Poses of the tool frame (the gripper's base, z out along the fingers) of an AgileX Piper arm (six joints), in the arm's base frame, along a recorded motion.
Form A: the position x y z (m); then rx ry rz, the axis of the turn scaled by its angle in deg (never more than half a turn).
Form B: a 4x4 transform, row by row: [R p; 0 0 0 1], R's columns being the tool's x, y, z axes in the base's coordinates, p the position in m. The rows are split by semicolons. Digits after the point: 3 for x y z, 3 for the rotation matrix.
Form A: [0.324, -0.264, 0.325, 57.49, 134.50, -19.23]
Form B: -0.564, 0.725, 0.396, 0.324; 0.585, 0.689, -0.428, -0.264; -0.583, -0.010, -0.812, 0.325; 0, 0, 0, 1
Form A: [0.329, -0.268, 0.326, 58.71, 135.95, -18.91]
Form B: -0.572, 0.731, 0.372, 0.329; 0.601, 0.683, -0.415, -0.268; -0.558, -0.014, -0.830, 0.326; 0, 0, 0, 1
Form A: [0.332, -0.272, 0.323, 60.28, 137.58, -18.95]
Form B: -0.580, 0.739, 0.341, 0.332; 0.620, 0.673, -0.404, -0.272; -0.529, -0.023, -0.849, 0.323; 0, 0, 0, 1
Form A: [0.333, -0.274, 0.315, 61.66, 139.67, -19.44]
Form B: -0.593, 0.746, 0.303, 0.333; 0.635, 0.665, -0.394, -0.274; -0.495, -0.041, -0.868, 0.315; 0, 0, 0, 1
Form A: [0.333, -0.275, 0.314, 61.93, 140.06, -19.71]
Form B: -0.596, 0.747, 0.295, 0.333; 0.637, 0.663, -0.394, -0.275; -0.489, -0.047, -0.871, 0.314; 0, 0, 0, 1
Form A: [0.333, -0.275, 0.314, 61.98, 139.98, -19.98]
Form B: -0.595, 0.748, 0.293, 0.333; 0.636, 0.662, -0.397, -0.275; -0.491, -0.050, -0.870, 0.314; 0, 0, 0, 1
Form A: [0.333, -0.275, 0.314, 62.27, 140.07, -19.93]
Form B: -0.594, 0.750, 0.290, 0.333; 0.639, 0.660, -0.395, -0.275; -0.488, -0.049, -0.872, 0.314; 0, 0, 0, 1
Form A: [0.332, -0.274, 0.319, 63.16, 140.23, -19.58]
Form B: -0.590, 0.756, 0.284, 0.332; 0.649, 0.653, -0.390, -0.274; -0.480, -0.046, -0.876, 0.319; 0, 0, 0, 1
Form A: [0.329, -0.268, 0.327, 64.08, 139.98, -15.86]
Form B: -0.578, 0.757, 0.305, 0.329; 0.670, 0.653, -0.353, -0.268; -0.466, 0.000, -0.885, 0.327; 0, 0, 0, 1
